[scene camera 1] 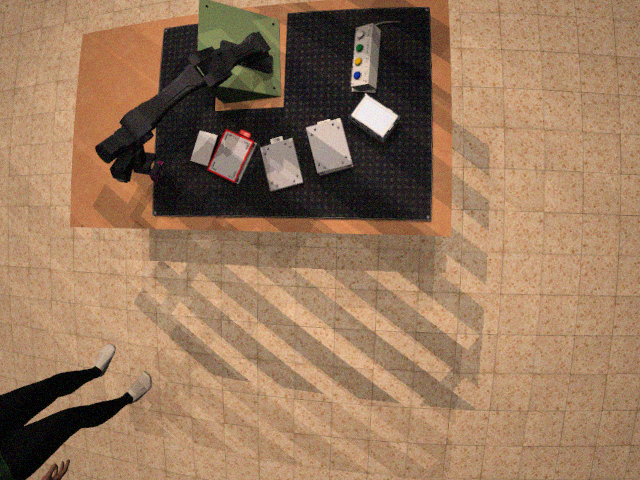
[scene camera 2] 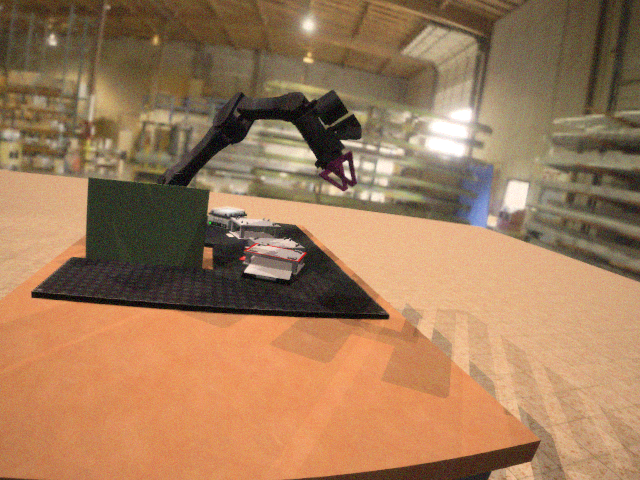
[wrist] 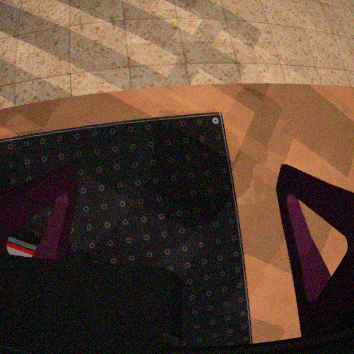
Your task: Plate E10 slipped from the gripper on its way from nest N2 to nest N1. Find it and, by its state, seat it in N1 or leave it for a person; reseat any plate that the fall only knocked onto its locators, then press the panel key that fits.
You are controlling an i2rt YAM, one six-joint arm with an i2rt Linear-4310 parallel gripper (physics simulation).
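Frame: origin at the arm's base, x ahead, y left, z up, level; millimetres.
Seen in the pictures: gripper, fingertip midpoint: [scene camera 1: 143, 182] [scene camera 2: 349, 188] [wrist: 176, 175]; arm's base at its link origin: [scene camera 2: 161, 221].
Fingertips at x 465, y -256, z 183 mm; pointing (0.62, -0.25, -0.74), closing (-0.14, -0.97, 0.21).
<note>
Pixels of each thing's top centre, then the offset from my fingertips to it. Level surfaces: height alone.
- red-rimmed nest unit at its top centre: [scene camera 2: 276, 249] [scene camera 1: 229, 155] dx -121, dy +198, dz -222 mm
- pale slab at its top centre: [scene camera 2: 268, 271] [scene camera 1: 203, 148] dx -157, dy +79, dz -254 mm
- key panel at its top centre: [scene camera 1: 365, 52] dx -465, dy +672, dz -184 mm
- white-topped box at its top centre: [scene camera 1: 374, 115] [scene camera 2: 228, 209] dx -250, dy +704, dz -196 mm
- black mat at its surface level: dz -268 mm
My gripper [scene camera 1: 159, 170] [scene camera 2: 350, 186] [wrist: 176, 175] is open, with nothing between its purple fingers, high above the mat's front left corner. A red-rimmed nest unit [scene camera 1: 231, 156] [scene camera 2: 276, 253] stands on the mat; a bit of it shows through the left finger in the wrist view. A pale slab [scene camera 1: 204, 147] [scene camera 2: 266, 272] lies sloped at its left side. Two grey units, one [scene camera 1: 281, 164] in the middle and one [scene camera 1: 329, 146] farther right, have flat tops with small studs. The key panel [scene camera 1: 366, 56] has grey, green, yellow and blue keys. I cannot read any labels or tell which plate is E10.
A green board [scene camera 1: 269, 85] [scene camera 2: 147, 222] stands at the back beside the arm and hides part of the mat in scene camera 2. A white-topped box [scene camera 1: 375, 115] stands in front of the panel. The black mat [scene camera 1: 392, 180] [scene camera 2: 155, 289] lies on the orange table. A person stands beyond the front left.
</note>
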